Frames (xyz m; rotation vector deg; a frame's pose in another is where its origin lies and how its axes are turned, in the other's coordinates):
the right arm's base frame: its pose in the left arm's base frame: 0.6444 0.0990 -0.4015 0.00 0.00 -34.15
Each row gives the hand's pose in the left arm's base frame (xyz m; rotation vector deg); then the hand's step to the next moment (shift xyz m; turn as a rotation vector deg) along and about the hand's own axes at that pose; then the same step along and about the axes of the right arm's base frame.
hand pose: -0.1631 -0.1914 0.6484 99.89 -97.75 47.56
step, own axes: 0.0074 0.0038 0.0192 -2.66 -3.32 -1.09
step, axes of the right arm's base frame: 0.0086 -0.0177 -0.0071 1.20 4.05 -1.20
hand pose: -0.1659 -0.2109 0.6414 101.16 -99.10 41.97
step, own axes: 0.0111 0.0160 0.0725 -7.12 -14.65 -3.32
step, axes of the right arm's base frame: 0.0207 -0.0585 -0.0423 7.76 14.39 -3.01
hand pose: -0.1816 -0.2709 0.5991 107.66 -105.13 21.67
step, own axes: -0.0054 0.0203 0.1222 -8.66 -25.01 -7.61
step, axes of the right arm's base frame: 0.0023 -0.0689 -0.1031 14.75 23.19 -1.69
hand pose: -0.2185 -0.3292 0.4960 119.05 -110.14 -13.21
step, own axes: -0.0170 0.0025 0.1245 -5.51 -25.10 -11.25
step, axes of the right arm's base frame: -0.0376 -0.0218 -0.1179 17.55 21.80 1.98
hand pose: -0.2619 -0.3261 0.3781 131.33 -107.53 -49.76
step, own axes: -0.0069 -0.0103 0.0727 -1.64 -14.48 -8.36
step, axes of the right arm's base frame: -0.0375 0.0119 -0.0624 12.06 11.50 2.12
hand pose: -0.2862 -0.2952 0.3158 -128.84 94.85 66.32
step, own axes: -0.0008 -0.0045 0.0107 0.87 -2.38 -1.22
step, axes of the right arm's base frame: -0.0057 0.0056 -0.0085 2.47 1.26 -0.48
